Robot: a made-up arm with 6 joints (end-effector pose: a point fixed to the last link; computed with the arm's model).
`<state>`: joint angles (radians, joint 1 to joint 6).
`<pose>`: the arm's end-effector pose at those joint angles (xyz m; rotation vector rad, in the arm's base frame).
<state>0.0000 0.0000 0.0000 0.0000 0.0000 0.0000</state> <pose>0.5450 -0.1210 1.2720 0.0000 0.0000 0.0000</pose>
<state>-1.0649 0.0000 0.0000 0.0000 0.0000 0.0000</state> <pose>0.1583 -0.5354 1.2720 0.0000 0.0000 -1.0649</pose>
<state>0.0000 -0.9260 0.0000 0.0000 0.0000 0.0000</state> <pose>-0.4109 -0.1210 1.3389 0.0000 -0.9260 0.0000</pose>
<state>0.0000 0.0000 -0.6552 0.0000 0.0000 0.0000</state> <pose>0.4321 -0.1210 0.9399 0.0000 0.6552 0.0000</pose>
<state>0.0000 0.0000 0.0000 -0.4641 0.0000 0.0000</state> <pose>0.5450 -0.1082 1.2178 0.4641 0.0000 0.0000</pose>
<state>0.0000 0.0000 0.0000 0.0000 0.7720 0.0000</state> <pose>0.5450 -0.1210 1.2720 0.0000 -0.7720 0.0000</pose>
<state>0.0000 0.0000 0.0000 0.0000 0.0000 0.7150</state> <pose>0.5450 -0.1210 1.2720 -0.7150 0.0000 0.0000</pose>
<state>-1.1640 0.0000 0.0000 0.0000 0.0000 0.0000</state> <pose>0.1045 -0.5484 1.2720 0.0000 0.0000 -1.1640</pose>
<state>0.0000 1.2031 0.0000 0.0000 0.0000 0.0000</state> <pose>1.0581 -0.1210 0.1716 0.0000 1.2031 0.0000</pose>
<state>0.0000 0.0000 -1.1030 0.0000 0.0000 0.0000</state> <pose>0.2458 -0.1210 0.7856 0.0000 1.1030 0.0000</pose>
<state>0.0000 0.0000 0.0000 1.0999 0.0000 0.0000</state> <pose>0.5450 -0.0549 1.3798 -1.0999 0.0000 0.0000</pose>
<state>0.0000 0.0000 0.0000 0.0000 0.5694 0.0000</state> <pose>0.5450 -0.1210 1.2720 0.0000 -0.5694 0.0000</pose>
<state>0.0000 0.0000 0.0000 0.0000 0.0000 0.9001</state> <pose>0.5450 -0.1210 1.2720 -0.9001 0.0000 0.0000</pose>
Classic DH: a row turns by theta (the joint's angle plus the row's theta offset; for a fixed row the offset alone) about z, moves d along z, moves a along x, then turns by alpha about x. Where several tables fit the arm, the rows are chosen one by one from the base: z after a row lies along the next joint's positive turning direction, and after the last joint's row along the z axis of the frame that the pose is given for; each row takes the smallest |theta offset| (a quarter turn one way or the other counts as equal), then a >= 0, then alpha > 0; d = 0 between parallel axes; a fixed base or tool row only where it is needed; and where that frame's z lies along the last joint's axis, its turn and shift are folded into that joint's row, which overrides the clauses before.
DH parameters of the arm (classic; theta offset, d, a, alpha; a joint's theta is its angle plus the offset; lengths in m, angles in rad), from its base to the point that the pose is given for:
joint 1: 0 0.348 0 -1.5708
joint 2: -1.5708 0 0.924 3.1416
joint 3: 0 0 0 -1.5708
joint 4: 0 -0.545 0 1.5708
joint 5: 0 0.121 0 -1.5708
joint 6: 1.5708 0 0 1.5708
tool (fixed): -1.5708 0 0 0

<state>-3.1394 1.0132 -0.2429 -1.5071 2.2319 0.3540</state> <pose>-0.8379 0.0059 0.2813 0.4815 -0.5062 1.3560</pose>
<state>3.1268 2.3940 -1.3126 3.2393 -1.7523 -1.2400</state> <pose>-0.1760 -0.1178 -0.0278 1.0503 0.9538 -0.8211</pose>
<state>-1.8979 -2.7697 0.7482 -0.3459 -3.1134 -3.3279</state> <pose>0.1678 0.8488 -0.6750 1.5576 -2.2272 0.1452</pose>
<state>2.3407 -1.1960 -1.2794 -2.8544 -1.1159 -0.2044</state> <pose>0.1392 -0.3102 0.6067 -0.5458 -2.1232 -0.5334</pose>
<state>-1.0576 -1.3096 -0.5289 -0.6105 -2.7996 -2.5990</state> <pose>-0.3106 0.3492 0.9209 -1.8611 -0.5448 1.9889</pose>
